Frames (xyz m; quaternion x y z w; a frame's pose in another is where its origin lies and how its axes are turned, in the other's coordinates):
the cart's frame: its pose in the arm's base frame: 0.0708 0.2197 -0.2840 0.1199 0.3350 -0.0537 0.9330
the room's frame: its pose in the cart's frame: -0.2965 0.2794 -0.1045 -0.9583 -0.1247 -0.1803 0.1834
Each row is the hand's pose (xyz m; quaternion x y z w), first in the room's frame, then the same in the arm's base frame.
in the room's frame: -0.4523 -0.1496 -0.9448 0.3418 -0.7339 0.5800 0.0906
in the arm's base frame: -0.3746 0.0514 0.8049 0.1281 0.3567 0.8791 0.2889
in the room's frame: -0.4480 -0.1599 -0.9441 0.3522 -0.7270 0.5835 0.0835
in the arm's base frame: -0.3694 0.0602 0.8094 0.1373 0.3634 0.8727 0.2959
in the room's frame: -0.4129 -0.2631 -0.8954 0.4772 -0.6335 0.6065 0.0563
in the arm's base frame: -0.3347 0.1734 0.8245 0.1910 0.4302 0.7864 0.4000
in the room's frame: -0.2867 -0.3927 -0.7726 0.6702 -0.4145 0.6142 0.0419
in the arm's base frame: -0.2259 0.3566 0.7756 0.2381 0.5316 0.5779 0.5717
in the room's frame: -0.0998 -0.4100 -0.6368 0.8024 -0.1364 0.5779 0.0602
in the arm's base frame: -0.0743 0.4611 0.6349 0.2267 0.6032 0.3051 0.7012
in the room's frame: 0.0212 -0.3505 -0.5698 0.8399 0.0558 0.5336 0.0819
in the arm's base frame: 0.0204 0.4597 0.5179 0.1928 0.6279 0.1126 0.7456
